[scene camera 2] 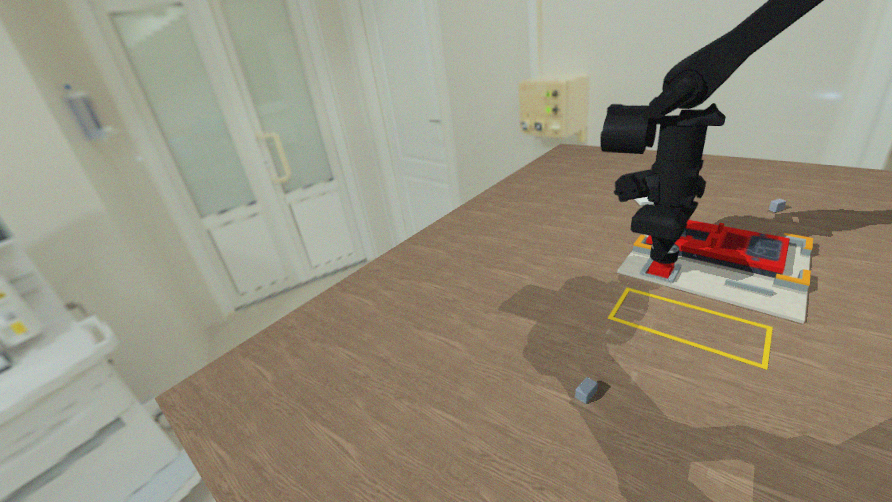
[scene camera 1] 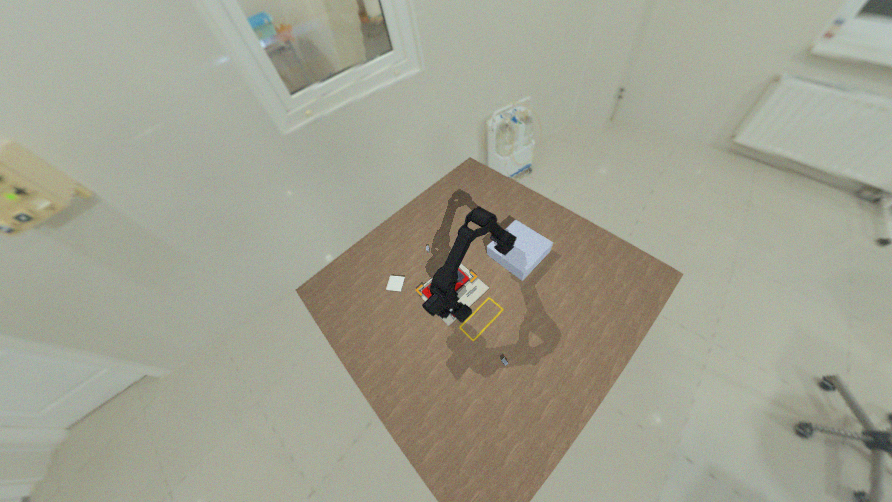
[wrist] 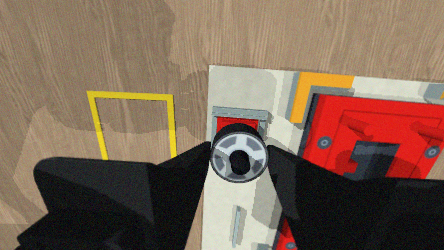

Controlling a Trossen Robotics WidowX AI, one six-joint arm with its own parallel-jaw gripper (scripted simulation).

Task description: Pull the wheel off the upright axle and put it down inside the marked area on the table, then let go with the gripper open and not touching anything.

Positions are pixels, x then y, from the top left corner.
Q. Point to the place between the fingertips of the gripper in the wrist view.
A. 238,149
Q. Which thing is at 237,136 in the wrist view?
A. A wheel.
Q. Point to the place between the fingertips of the gripper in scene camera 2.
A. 662,252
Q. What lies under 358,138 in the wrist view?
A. A red fixture.
